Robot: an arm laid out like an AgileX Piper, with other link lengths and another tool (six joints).
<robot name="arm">
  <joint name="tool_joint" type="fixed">
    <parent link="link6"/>
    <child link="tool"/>
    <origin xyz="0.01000 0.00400 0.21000" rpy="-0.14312 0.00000 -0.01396"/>
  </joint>
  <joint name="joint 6" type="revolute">
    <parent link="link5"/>
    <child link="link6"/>
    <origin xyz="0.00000 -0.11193 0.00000" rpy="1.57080 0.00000 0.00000"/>
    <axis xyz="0 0 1"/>
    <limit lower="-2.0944" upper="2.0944"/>
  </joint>
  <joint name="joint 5" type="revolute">
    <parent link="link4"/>
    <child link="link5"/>
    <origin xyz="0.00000 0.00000 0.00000" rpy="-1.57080 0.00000 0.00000"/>
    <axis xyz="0 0 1"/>
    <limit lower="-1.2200" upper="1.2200"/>
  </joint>
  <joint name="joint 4" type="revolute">
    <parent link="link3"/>
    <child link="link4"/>
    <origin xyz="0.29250 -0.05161 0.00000" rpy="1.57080 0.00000 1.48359"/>
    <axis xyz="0 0 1"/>
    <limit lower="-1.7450" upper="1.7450"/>
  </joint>
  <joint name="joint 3" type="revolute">
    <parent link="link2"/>
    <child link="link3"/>
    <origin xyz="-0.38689 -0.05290 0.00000" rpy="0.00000 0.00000 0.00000"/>
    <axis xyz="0 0 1"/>
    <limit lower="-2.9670" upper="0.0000"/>
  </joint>
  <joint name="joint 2" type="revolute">
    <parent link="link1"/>
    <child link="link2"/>
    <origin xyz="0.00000 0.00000 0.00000" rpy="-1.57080 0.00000 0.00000"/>
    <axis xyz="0 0 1"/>
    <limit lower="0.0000" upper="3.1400"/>
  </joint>
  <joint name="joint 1" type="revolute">
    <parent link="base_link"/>
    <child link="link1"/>
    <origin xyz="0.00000 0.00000 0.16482" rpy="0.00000 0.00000 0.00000"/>
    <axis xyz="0 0 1"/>
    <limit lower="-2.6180" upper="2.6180"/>
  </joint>
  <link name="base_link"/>
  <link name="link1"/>
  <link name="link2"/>
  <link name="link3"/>
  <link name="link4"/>
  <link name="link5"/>
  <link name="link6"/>
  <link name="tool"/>
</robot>
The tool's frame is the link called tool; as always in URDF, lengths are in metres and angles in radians.
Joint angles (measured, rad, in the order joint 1, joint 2, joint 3, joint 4, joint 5, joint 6), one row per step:
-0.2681 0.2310 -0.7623 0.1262 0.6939 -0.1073
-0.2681 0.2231 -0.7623 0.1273 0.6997 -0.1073
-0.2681 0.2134 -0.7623 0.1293 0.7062 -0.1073
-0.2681 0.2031 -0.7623 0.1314 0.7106 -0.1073
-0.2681 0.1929 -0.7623 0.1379 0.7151 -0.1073
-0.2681 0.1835 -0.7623 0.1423 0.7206 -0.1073
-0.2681 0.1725 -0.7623 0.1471 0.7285 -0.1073
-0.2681 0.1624 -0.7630 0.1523 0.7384 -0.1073
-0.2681 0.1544 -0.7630 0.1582 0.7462 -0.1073
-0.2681 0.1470 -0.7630 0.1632 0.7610 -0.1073
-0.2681 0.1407 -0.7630 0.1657 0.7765 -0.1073
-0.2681 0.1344 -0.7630 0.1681 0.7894 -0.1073
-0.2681 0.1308 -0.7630 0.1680 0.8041 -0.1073
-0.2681 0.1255 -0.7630 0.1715 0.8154 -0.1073
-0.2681 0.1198 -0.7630 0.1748 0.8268 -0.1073
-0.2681 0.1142 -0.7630 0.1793 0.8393 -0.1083
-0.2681 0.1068 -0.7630 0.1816 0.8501 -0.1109
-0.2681 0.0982 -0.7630 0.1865 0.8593 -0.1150
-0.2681 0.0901 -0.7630 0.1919 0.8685 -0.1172
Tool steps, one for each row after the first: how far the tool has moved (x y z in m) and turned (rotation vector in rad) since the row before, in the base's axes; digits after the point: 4 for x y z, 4 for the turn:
-0.0024 0.0011 -0.0004 -0.0001 -0.0022 0.0012
-0.0029 0.0014 -0.0003 0.0002 -0.0034 0.0019
-0.0030 0.0014 0.0004 -0.0003 -0.0061 0.0017
-0.0028 0.0024 0.0005 0.0031 -0.0068 0.0044
-0.0027 0.0019 -0.0001 0.0018 -0.0046 0.0033
-0.0032 0.0022 -0.0006 0.0021 -0.0039 0.0039
-0.0030 0.0024 -0.0010 0.0027 -0.0018 0.0044
-0.0022 0.0023 -0.0011 0.0036 -0.0013 0.0047
-0.0022 0.0023 -0.0034 0.0041 0.0063 0.0050
-0.0020 0.0017 -0.0039 0.0026 0.0086 0.0036
-0.0020 0.0016 -0.0031 0.0021 0.0061 0.0032
-0.0014 0.0009 -0.0041 0.0013 0.0110 0.0018
-0.0016 0.0017 -0.0027 0.0029 0.0053 0.0037
-0.0018 0.0017 -0.0027 0.0026 0.0050 0.0037
-0.0018 0.0021 -0.0030 0.0026 0.0061 0.0047
-0.0023 0.0016 -0.0023 -0.0013 0.0033 0.0032
-0.0024 0.0022 -0.0016 -0.0016 0.0003 0.0050
-0.0023 0.0023 -0.0016 0.0007 0.0004 0.0052

